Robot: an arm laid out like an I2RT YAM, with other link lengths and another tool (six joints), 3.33 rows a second.
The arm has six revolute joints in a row. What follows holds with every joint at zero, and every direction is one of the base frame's.
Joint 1 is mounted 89.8 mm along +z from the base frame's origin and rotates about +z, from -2.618 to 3.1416 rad.
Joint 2 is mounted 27 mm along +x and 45.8 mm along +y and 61.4 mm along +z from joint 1 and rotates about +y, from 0 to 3.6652 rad.
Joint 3 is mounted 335.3 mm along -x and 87.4 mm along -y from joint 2 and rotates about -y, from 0 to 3.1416 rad.
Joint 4 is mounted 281.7 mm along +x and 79.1 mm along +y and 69 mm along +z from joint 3 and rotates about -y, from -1.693 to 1.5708 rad.
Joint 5 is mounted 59.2 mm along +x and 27.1 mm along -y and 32.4 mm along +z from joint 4 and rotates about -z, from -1.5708 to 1.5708 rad.
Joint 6 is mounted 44.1 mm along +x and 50.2 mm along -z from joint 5 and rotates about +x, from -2.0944 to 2.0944 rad.
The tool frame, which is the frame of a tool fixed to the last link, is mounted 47 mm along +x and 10 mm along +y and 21 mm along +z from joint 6; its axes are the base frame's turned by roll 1.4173, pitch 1.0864 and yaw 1.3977 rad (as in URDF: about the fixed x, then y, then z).
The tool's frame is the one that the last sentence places.
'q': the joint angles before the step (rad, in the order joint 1, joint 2, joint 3, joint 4, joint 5, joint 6). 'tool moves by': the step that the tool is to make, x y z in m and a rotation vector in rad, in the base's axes. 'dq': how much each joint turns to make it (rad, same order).
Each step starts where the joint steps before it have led.
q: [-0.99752 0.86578 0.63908 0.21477 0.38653 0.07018]
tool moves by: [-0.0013 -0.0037 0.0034 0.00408 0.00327 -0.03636]
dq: [0.00042 0.01339 0.01773 -0.00955 0.03678 0.00000]
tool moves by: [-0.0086 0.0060 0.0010 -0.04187 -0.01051 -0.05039]
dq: [0.00028 -0.03144 -0.02773 0.04403 0.05057 -0.01580]
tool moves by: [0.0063 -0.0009 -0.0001 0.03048 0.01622 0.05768]
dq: [-0.00049 0.00907 0.01972 -0.04680 -0.05813 0.00404]
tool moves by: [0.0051 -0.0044 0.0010 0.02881 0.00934 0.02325]
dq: [0.00008 0.02299 0.02542 -0.03482 -0.02333 0.00792]
